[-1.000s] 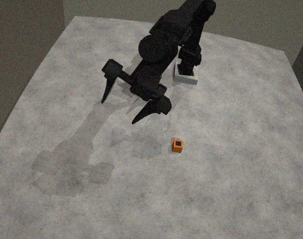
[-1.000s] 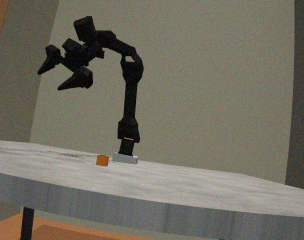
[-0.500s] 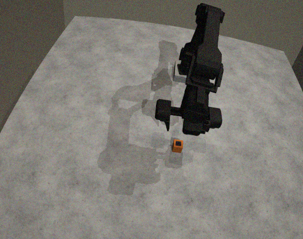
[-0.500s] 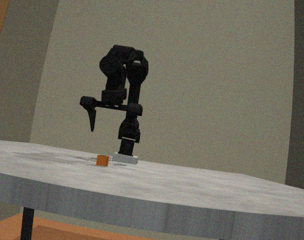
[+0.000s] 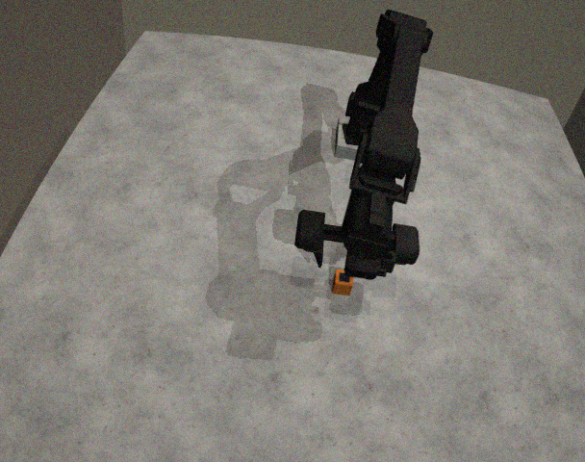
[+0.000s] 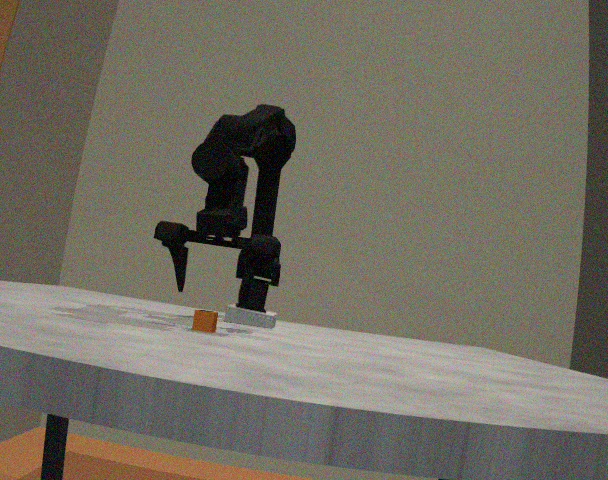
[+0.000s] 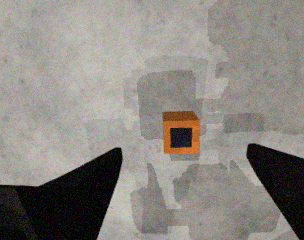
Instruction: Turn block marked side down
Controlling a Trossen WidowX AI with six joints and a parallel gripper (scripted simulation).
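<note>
My gripper tip is 30 mm above the block.
</note>
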